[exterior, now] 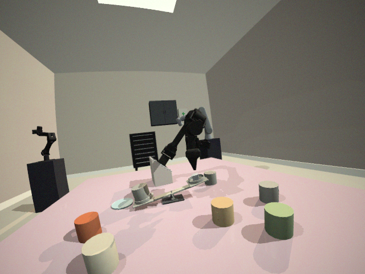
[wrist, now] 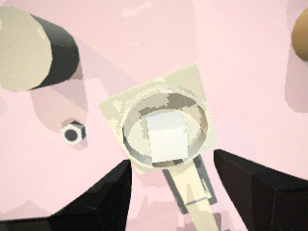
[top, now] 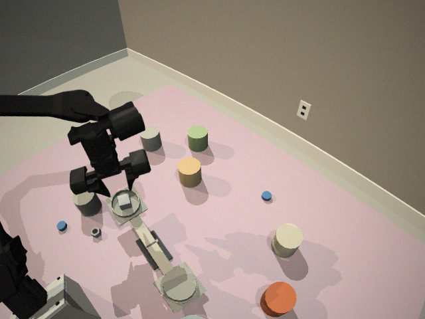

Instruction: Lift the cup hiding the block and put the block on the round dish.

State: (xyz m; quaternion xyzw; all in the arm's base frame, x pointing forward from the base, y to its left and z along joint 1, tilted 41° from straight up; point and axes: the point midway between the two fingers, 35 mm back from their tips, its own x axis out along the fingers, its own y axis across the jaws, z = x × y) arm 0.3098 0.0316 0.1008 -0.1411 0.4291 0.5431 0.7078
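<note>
Now: gripper tip 4 cm above the grey block. The rest, counted from my gripper tip: tan cup: 23 cm ahead, 9 cm below, 4 cm to the right; then nut: 12 cm below, 11 cm behind, 4 cm to the left; then green cup: 36 cm ahead, 9 cm below, 8 cm to the left.
</note>
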